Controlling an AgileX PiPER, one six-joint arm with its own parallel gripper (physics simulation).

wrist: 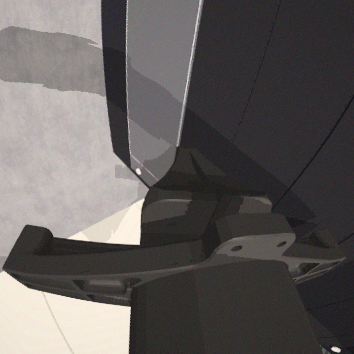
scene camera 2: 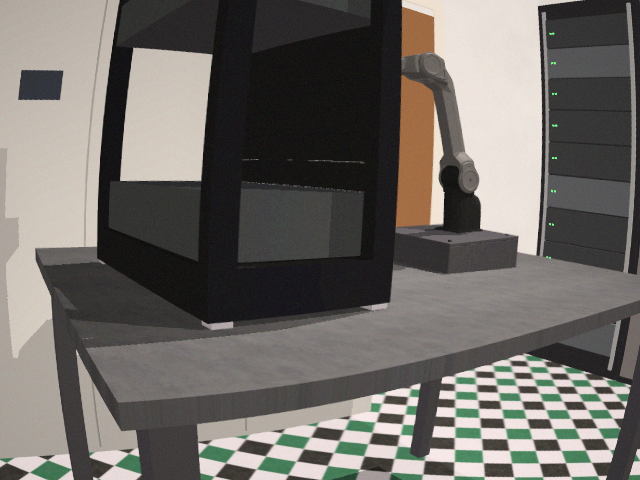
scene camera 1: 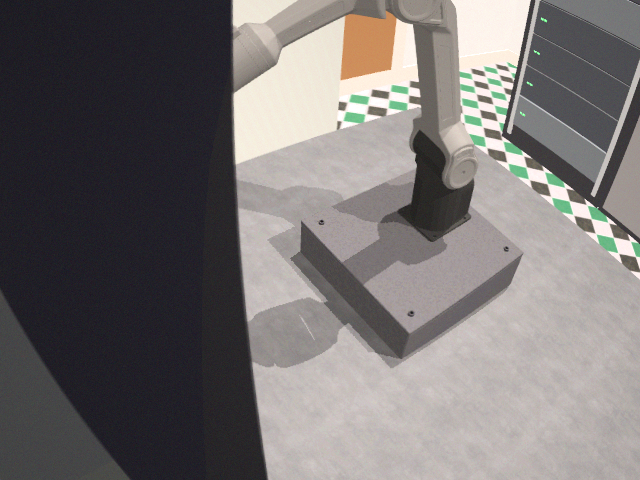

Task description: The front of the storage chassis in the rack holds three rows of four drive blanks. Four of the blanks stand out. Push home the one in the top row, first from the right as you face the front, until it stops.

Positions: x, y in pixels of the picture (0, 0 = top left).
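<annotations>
Black rack: visible in scene camera 1 (131, 339), in scene camera 2, in the wrist view. Spot on the rack (wrist: 257, 95): same spot as (scene camera 2: 267, 159).
</annotations>
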